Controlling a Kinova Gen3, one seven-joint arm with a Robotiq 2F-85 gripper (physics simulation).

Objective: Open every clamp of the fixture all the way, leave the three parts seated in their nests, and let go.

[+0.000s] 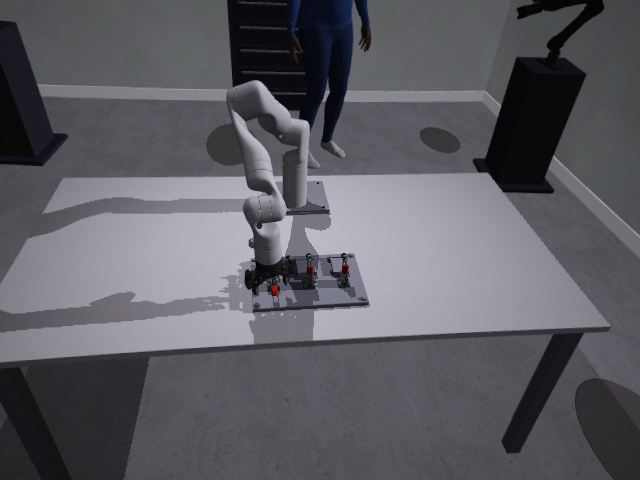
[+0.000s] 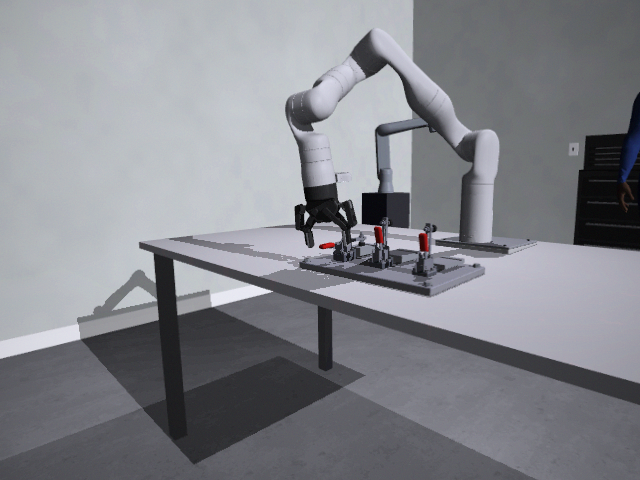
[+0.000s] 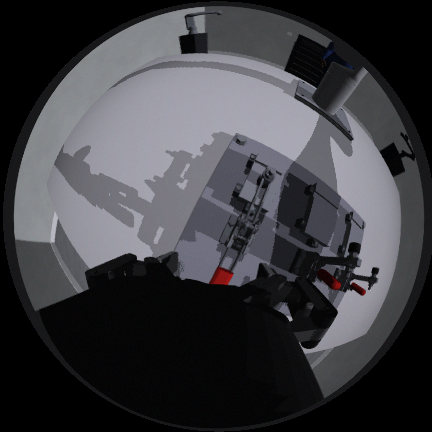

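Seen in the pictures: gripper, between the fingertips: (image 1: 271, 288) (image 2: 328, 246) (image 3: 216, 267); arm's base, origin of its link: (image 1: 294, 201) (image 2: 474, 240) (image 3: 322, 104).
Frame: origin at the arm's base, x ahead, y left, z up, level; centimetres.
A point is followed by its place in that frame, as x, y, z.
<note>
The grey fixture plate (image 1: 330, 300) @(53.6, 12.0, -0.1) (image 2: 454, 279) @(44.6, 22.5, -0.3) (image 3: 192, 255) @(54.0, -8.8, -0.1) carries three clamps with red handles. The left clamp's handle (image 1: 274, 290) @(54.7, -4.8, 4.5) (image 2: 326, 245) @(55.1, -4.1, 4.3) (image 3: 221, 276) @(53.3, -5.1, 4.6) lies low and points to the table's front edge; its arm reaches over its nest. The middle handle (image 1: 310, 270) @(48.7, 5.7, 7.4) (image 2: 378, 235) @(48.5, 5.8, 7.0) (image 3: 329, 279) @(48.3, 4.6, 7.9) and right handle (image 1: 345, 269) @(47.2, 16.4, 6.9) (image 2: 423, 241) @(47.1, 16.7, 6.8) (image 3: 358, 288) @(46.7, 15.5, 7.1) stand upright with their arms raised. The middle part (image 3: 322, 220) @(40.6, 4.4, 2.0) sits flat in its nest; the other two parts are hard to make out. My gripper (image 1: 269, 287) @(52.9, -5.9, 3.6) (image 2: 328, 243) @(52.9, -5.9, 3.6) is open, its fingers on either side of the left handle, holding nothing.
The raised middle clamp stands close to the right of my gripper. My arm's base plate (image 1: 317, 195) @(-5.4, 9.0, -0.1) (image 2: 509, 248) @(4.9, 13.5, 0.0) is behind the fixture on the table (image 1: 439, 258) @(30.2, 50.6, -1.6) (image 2: 558, 304) @(41.7, 40.7, -1.6). A person (image 1: 328, 56) and a drawer cabinet (image 1: 263, 51) stand beyond the table.
</note>
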